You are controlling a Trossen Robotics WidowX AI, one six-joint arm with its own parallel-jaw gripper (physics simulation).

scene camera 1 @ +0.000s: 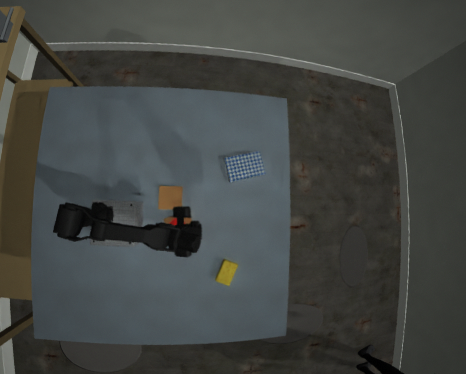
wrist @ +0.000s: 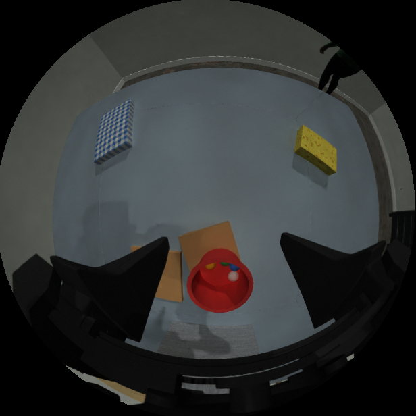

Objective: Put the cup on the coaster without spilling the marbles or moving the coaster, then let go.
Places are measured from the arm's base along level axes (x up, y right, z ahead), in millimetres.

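Pixels of known places: arm's base at its link origin: [scene camera 1: 105,214].
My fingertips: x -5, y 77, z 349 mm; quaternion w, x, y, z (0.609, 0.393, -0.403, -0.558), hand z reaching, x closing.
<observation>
For each thing: its middle in the pictures, then the offset to it from my fingertips. "spot": a spot on its surface instead.
- red cup at the middle of its body: [scene camera 1: 177,226] dz -57, dx -65, dy -8 mm
- orange-brown square coaster at a spot on its surface: [scene camera 1: 187,220] spot: dz -15, dx -98, dy -27 mm
- second orange-brown square at a spot on its surface: [scene camera 1: 170,197] spot: dz -89, dx -129, dy -137 mm
- blue checked block at the middle of its body: [scene camera 1: 244,166] dz +277, dx -128, dy -265 mm
- yellow sponge at the middle of its body: [scene camera 1: 226,272] dz +146, dx -126, dy +238 mm
The red cup [scene camera 1: 173,222] [wrist: 218,296] stands upright, its base over the near part of an orange-brown square coaster [scene camera 1: 187,220] [wrist: 207,240]. Whether its whole base rests on the square is hidden by the cup. Several marbles lie inside the cup: orange [wrist: 210,266], green [wrist: 224,263], blue [wrist: 234,268] and pale pink [wrist: 233,276]. My gripper [scene camera 1: 184,232] [wrist: 226,241] is wide open above the cup, one finger to each side, with space between each finger and the cup in the wrist view.
A second orange-brown square [scene camera 1: 170,197] [wrist: 171,277] lies beside the first, partly behind the left finger in the wrist view. A blue checked block [scene camera 1: 244,166] [wrist: 115,131] and a yellow sponge [scene camera 1: 227,272] [wrist: 316,150] lie farther out. A grey plate [scene camera 1: 127,212] [wrist: 210,340] lies near the arm base.
</observation>
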